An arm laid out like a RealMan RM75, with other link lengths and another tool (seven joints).
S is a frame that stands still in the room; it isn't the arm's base.
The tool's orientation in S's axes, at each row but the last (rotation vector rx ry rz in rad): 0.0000, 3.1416, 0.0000; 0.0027, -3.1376, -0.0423; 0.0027, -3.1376, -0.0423; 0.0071, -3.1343, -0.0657; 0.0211, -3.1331, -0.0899
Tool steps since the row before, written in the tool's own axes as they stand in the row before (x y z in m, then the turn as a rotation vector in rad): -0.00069, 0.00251, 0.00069, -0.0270, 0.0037, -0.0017; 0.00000, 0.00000, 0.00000, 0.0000, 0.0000, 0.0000; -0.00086, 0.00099, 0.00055, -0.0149, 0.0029, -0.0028; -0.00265, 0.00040, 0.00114, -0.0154, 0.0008, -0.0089; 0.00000, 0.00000, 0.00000, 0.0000, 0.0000, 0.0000
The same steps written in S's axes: 0.00069, 0.00251, -0.00069, 0.0270, 0.0037, 0.0017; 0.00000, 0.00000, 0.00000, 0.0000, 0.0000, 0.0000; 0.00086, 0.00101, -0.00053, 0.0149, 0.0028, 0.0028; 0.00264, 0.00046, -0.00114, 0.0155, 0.0005, 0.0088; 0.00000, 0.00000, 0.00000, 0.0000, 0.0000, 0.0000
